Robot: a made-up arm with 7 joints.
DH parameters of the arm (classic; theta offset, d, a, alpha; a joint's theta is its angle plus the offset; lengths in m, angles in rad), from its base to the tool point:
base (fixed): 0 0.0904 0.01 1.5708
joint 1: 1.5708 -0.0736 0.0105 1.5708
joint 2: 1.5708 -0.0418 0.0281 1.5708
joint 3: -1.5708 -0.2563 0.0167 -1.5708
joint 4: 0 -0.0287 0.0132 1.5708
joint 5: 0 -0.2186 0.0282 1.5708
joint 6: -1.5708 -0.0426 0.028 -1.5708
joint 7: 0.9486 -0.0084 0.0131 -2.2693
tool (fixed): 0.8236 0.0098 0 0
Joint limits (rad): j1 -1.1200..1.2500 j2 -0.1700..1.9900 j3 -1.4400..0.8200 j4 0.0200..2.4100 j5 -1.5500..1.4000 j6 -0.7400..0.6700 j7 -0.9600..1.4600
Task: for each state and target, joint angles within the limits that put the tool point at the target. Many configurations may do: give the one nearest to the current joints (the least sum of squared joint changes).
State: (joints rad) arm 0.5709 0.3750 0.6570 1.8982 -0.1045 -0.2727 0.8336
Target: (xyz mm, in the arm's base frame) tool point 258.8 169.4 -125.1
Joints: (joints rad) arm 0.3788 0.1144 0.5361 1.4724 -0.1886 -0.2444 0.8266
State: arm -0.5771 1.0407 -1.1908 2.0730 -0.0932 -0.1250 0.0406
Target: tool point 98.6 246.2 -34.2
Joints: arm -0.1434 1.8292 -0.5936 2.1941 -0.0930 -0.1979 0.0828
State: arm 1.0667 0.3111 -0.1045 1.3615 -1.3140 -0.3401 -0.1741
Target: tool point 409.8 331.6 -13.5
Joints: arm 1.2000 0.5731 -0.0955 0.6908 -1.3559 -0.1457 -0.2544
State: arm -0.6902 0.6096 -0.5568 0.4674 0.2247 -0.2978 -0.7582
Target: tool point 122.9 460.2 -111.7
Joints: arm -0.0041 1.2537 -0.1970 0.7894 0.3152 -0.3018 -0.7994
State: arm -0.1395 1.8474 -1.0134 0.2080 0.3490 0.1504 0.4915
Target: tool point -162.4 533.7 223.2
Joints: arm 0.5240 1.9900 -1.0793 0.0200 0.1549 0.1322 0.5933
